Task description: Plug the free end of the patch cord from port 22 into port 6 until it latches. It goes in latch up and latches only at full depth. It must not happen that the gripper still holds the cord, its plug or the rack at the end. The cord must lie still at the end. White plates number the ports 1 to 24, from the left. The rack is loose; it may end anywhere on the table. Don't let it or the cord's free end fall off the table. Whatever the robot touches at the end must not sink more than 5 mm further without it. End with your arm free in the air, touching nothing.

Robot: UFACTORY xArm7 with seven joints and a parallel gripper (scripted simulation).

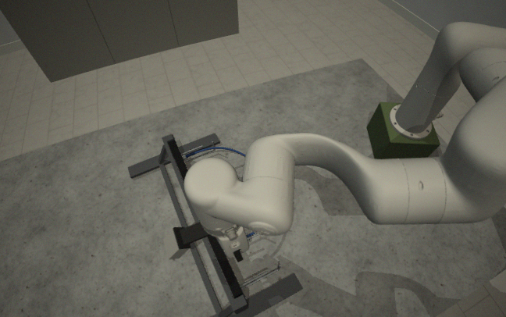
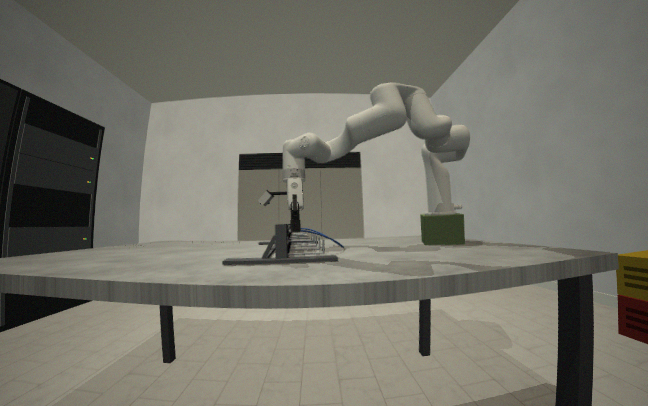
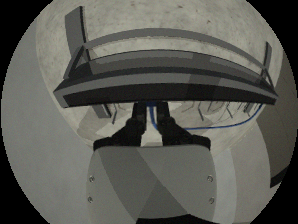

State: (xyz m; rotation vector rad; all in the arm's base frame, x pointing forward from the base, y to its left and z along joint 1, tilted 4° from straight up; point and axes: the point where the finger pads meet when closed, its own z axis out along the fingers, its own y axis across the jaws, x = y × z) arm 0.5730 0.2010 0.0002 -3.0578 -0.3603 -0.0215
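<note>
Right now my hand is 2 cm short of the plug and 1 cm above it.
</note>
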